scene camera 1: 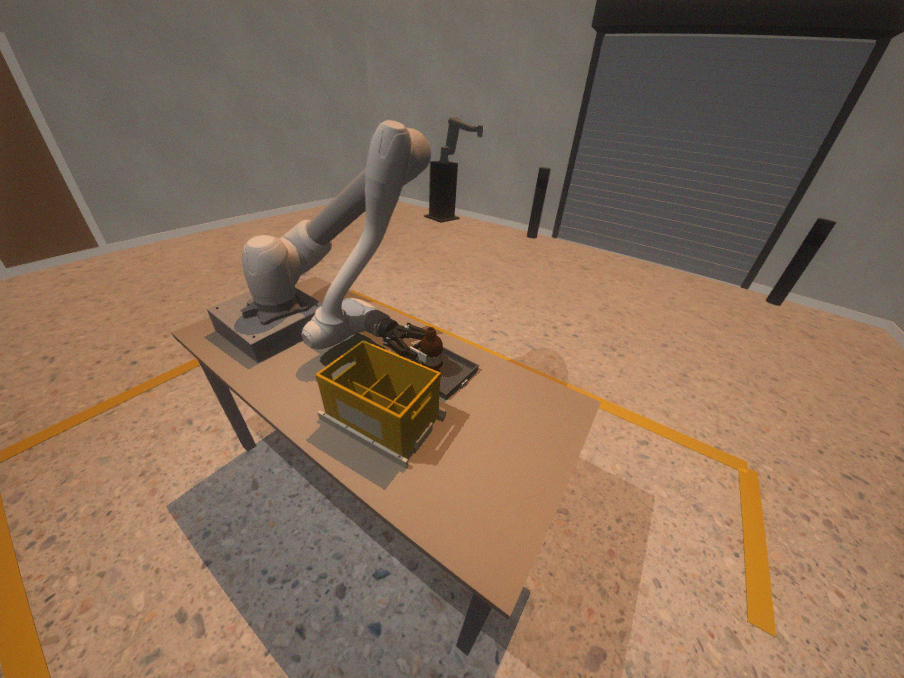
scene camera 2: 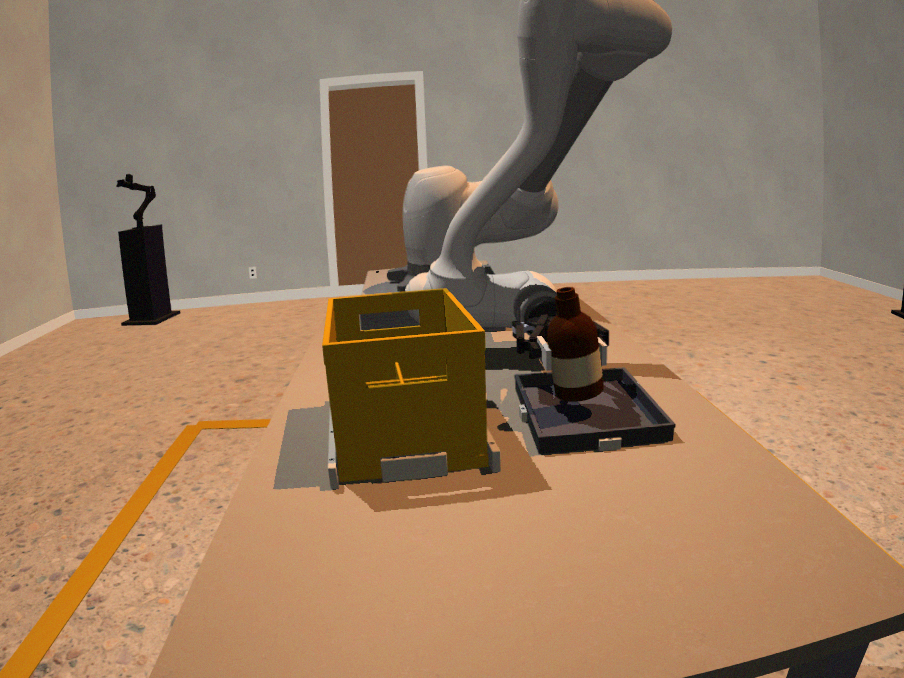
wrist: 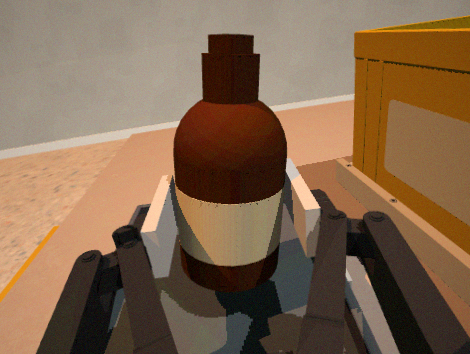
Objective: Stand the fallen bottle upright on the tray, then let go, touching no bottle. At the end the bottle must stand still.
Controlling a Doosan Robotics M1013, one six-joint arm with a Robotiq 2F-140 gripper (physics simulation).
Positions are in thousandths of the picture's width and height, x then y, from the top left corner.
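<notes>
Scene camera 2 shows a brown bottle (scene camera 2: 633,498) and my gripper (scene camera 2: 639,529). In scene camera 1: my gripper (scene camera 1: 481,520), the bottle (scene camera 1: 477,508). The wrist view contains the bottle (wrist: 490,422) and my gripper (wrist: 488,524) as well.
</notes>
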